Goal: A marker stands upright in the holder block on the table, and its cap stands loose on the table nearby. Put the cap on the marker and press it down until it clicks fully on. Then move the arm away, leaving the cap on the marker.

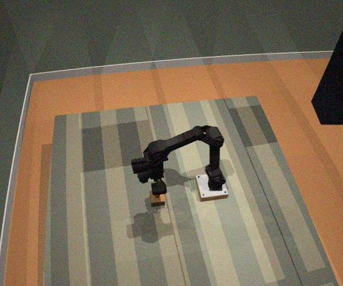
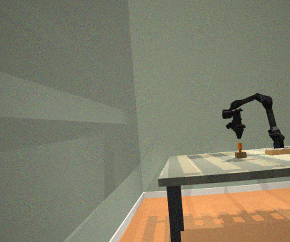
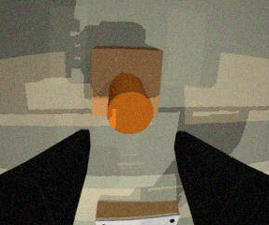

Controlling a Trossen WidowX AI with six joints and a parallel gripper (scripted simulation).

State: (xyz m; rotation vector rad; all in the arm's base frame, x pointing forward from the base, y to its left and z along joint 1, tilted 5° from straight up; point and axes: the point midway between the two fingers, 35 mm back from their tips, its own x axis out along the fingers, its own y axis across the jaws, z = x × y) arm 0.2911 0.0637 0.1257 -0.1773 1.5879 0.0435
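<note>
My gripper tip is 5 cm above the orange cap.
</note>
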